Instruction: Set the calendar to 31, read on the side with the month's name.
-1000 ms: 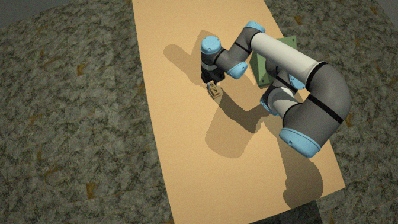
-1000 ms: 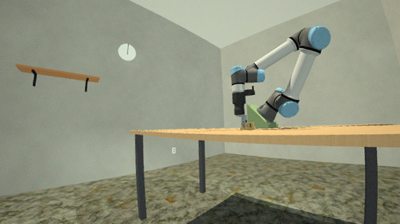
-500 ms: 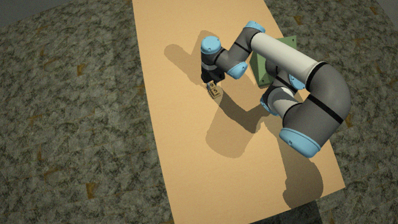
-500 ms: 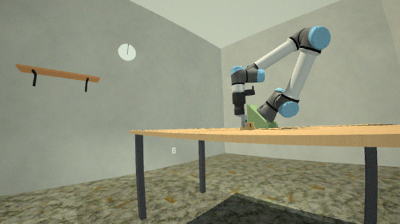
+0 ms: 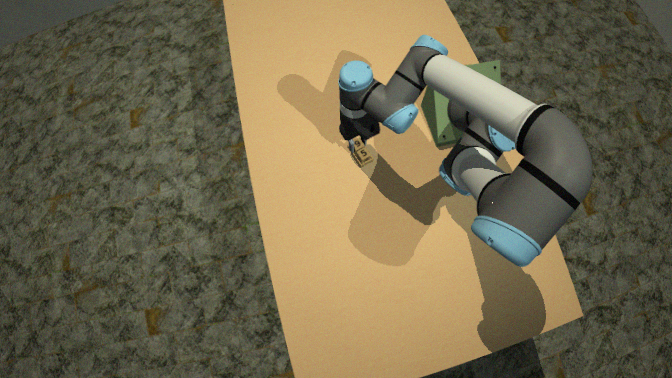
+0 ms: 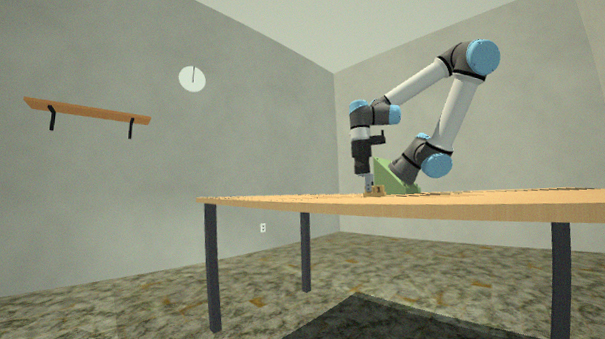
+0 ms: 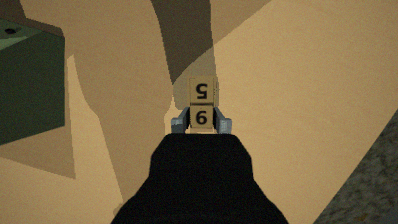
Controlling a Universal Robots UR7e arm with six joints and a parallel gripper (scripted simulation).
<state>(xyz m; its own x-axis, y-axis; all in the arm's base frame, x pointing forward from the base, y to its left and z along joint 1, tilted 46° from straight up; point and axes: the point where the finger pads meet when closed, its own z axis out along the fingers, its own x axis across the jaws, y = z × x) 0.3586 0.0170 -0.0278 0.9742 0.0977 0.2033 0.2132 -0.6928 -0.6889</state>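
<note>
Now: hand 30 mm above the wooden tray and 20 mm to the right of it.
</note>
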